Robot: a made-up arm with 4 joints.
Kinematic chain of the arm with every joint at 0, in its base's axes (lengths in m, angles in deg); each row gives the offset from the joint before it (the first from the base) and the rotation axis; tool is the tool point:
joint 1: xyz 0 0 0.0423 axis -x
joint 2: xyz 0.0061 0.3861 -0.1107 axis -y
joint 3: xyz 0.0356 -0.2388 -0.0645 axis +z
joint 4: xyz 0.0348 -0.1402 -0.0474 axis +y
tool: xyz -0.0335 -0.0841 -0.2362
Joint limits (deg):
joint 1: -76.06..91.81
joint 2: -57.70..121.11
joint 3: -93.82..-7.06
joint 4: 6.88..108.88
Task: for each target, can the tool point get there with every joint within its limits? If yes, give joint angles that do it. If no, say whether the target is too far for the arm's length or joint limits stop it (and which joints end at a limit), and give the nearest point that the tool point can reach.
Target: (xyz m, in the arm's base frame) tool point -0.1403 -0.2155 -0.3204
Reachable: yes | joints 27.13 -2.91 -22.65 22.45
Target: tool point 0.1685 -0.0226 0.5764
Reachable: no: joint limits stop it (at a limit: joint 1, joint 2, joint 3, joint 4) | nearest point -0.0913 0.0466 0.3808 | short by 0.333 m
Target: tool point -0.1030 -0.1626 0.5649
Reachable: no: joint limits stop it (at a limit: joint 1, joint 2, joint 4) | nearest point -0.1004 0.0277 0.3643 | short by 0.277 m
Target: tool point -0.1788 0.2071 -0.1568
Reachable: yes | joints -41.69 23.43 -23.47 87.74
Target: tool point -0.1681 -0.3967 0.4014
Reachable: no: joint limits stop it (at a limit: joint 1, joint 3, joint 4) | nearest point -0.1673 -0.4040 0.1271 | short by 0.274 m
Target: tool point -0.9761 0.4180 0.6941
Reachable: no: too far | nearest point -0.3399 0.2209 0.2710 | short by 0.789 m
